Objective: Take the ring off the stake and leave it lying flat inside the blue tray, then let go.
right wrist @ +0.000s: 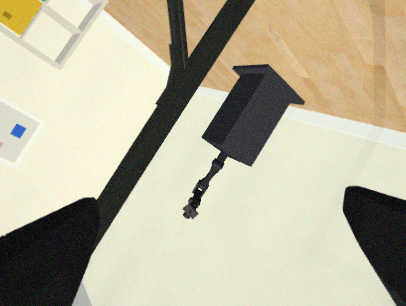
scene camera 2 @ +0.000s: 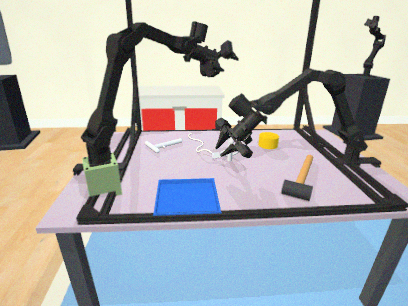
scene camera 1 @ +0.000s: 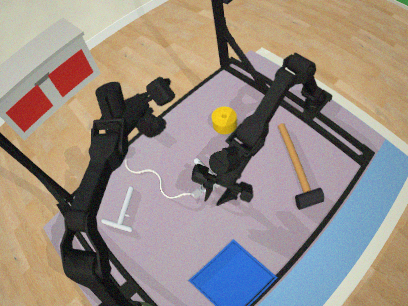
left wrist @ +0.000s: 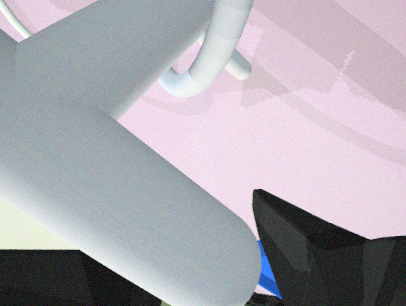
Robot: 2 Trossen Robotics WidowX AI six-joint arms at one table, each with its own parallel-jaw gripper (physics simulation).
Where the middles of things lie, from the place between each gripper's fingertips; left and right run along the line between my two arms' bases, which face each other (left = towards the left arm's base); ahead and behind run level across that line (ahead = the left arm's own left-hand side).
The white ring (left wrist: pixel 224 32) lies 6 cm behind my left hand, 5 cm to the left of it and 3 cm below it. Round my left hand: white stake (left wrist: pixel 79 173): 7 cm to the left, 6 cm behind, 4 cm below; blue tray (scene camera 1: pixel 233 269): 20 cm ahead, 16 cm to the right, 5 cm below; hammer (scene camera 1: pixel 309 197): 27 cm to the left, 16 cm ahead, 4 cm below.
The white ring is 15 cm ahead of my right hand, 5 cm to the right of it and 33 cm below it. Round my right hand: white stake 15 cm ahead, 4 cm to the right, 34 cm below; blue tray 41 cm ahead, 26 cm to the right, 35 cm below; hammer 37 cm ahead, 17 cm to the left, 34 cm below.
